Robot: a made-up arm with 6 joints.
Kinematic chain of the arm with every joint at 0, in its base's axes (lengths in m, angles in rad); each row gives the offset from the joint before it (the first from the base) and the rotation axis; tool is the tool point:
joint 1: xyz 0 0 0.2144 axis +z
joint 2: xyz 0 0 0 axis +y
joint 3: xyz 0 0 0.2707 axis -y
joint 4: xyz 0 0 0 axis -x
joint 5: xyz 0.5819 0 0 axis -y
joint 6: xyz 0 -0.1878 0 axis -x
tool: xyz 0 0 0
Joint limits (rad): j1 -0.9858..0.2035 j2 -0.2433..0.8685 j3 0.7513..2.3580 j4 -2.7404..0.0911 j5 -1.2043..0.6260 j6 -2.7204..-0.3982
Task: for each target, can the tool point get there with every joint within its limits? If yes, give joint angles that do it. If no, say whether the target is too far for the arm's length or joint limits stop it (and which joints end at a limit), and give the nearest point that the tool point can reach.
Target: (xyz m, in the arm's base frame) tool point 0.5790 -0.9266 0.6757
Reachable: no: too far | nearest point 0.4194 -0.6676 0.5773 | short by 0.320 m
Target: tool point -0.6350 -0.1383 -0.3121
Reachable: no: joint limits stop it (at a limit: joint 2, joint 3, joint 4) | nearest point -0.5890 -0.1283 0.7618 | short by 1.075 m
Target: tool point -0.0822 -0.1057 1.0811
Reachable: yes | joints -0.2909 -0.1342 1.6936 -0.8440 0.1126 -2.5281
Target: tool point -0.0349 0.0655 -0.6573
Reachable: no: joint limits stop it (at a limit: joint 1, joint 2, joint 3) | nearest point 0.7444 0.1664 0.1351 | short by 1.116 m
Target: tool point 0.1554 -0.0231 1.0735
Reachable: yes | joints -0.4298 -0.0333 1.5763 -1.8058 -0.0741 -0.9025
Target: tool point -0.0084 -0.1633 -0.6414
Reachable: no: joint limits stop it (at a limit: joint 1, joint 2, joint 3) | nearest point 0.4065 -0.6456 0.1355 | short by 1.004 m
